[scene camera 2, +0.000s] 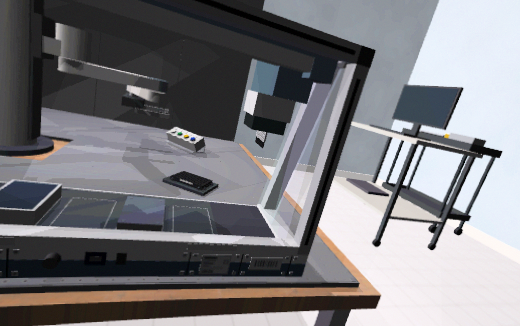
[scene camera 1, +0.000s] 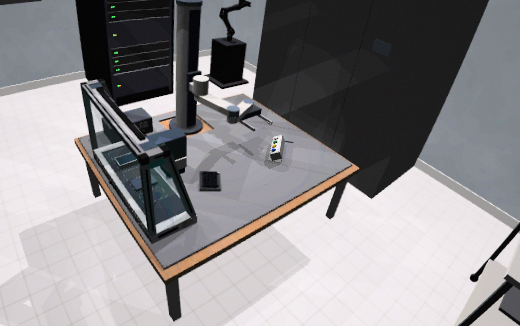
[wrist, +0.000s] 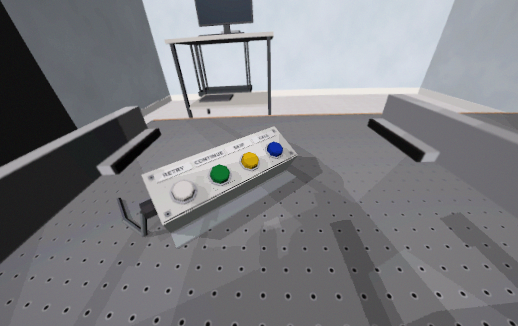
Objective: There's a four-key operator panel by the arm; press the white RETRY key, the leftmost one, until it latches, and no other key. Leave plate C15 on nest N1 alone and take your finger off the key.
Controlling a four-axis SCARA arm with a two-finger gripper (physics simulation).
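Where they show: gripper, fingertip midpoint: (scene camera 1: 263,126) (wrist: 262,114); arm's base, origin of the base link: (scene camera 1: 186,126).
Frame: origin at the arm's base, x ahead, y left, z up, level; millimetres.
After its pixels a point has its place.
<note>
The operator panel (scene camera 1: 276,156) {x 687, y 261, z 57 mm} (scene camera 2: 186,143) (wrist: 201,192) {x 553, y 366, z 69 mm} is a white box on the table. In the wrist view its white RETRY key (wrist: 183,190) {x 544, y 382, z 81 mm} (scene camera 2: 173,131) {x 545, y 376, z 79 mm} is leftmost, followed by the green CONTINUE key (wrist: 220,173) {x 576, y 344, z 81 mm}, the yellow SKIP key (wrist: 250,160) {x 607, y 307, z 81 mm} and the blue CALL key (wrist: 274,149) {x 638, y 271, z 81 mm}. The RETRY key looks raised. My gripper (scene camera 1: 263,126) {x 508, y 283, z 181 mm} (wrist: 262,114) {x 508, y 283, z 181 mm} is open and empty, above the table and short of the panel, touching no key. In the wrist view the panel shows between the fingers, left of centre. The dark plate (scene camera 1: 210,179) (scene camera 2: 189,179) sits on its nest (scene camera 1: 202,189) {x 664, y -293, z 21 mm}.
A thin bracket (wrist: 132,223) (scene camera 1: 289,142) sticks out from the panel's RETRY end. A glass-sided enclosure (scene camera 1: 145,158) {x 850, y -689, z 510 mm} (scene camera 2: 367,57) {x 838, y -706, z 498 mm} stands along one table side. The arm's column (scene camera 1: 186,65) {x 62, y -41, z 498 mm} rises at the back of the table (scene camera 1: 280,212) {x 1033, y -26, z 0 mm}. A dark cabinet (scene camera 1: 350,85) stands behind the panel.
</note>
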